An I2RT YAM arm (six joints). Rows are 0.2 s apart.
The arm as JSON. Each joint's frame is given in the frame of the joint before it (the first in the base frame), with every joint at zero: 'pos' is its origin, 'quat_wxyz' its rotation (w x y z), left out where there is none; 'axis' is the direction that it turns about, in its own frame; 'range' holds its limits. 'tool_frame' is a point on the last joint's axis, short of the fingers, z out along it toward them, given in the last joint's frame.
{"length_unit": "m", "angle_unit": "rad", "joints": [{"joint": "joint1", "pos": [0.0, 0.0, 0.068], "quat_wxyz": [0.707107, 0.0, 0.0, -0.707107], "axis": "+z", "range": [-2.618, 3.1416]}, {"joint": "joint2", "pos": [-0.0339, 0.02, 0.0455], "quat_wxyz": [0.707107, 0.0, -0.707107, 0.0], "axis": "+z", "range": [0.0, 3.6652]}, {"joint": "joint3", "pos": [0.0, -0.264, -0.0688], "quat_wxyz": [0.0, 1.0, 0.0, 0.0], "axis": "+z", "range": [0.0, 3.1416]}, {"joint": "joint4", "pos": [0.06, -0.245, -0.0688], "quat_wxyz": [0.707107, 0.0, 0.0, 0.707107], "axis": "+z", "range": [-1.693, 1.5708]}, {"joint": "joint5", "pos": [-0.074, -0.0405, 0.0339], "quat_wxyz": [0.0, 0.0, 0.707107, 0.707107], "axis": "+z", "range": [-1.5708, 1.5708]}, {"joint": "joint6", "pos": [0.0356, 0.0, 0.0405], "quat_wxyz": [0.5, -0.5, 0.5, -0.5], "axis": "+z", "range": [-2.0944, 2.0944]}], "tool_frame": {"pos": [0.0, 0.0, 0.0], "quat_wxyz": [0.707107, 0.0, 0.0, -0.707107]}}
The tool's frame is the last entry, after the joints.
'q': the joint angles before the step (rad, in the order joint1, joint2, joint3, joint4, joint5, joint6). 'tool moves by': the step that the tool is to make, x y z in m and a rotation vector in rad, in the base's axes. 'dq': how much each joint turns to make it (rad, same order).
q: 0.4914, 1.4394, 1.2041, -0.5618, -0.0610, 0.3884
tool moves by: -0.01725, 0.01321, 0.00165, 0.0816, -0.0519, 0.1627
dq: 0.0518, -0.0535, -0.0647, 0.0917, -0.1117, -0.0435
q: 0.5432, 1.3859, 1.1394, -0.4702, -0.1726, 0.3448
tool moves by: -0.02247, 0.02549, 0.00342, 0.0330, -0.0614, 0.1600
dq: 0.1067, -0.0294, -0.0310, 0.0632, -0.0368, -0.0401
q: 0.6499, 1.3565, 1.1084, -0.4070, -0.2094, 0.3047
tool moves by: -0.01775, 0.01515, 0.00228, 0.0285, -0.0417, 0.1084
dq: 0.0735, -0.0244, -0.0256, 0.0461, -0.0256, -0.0248
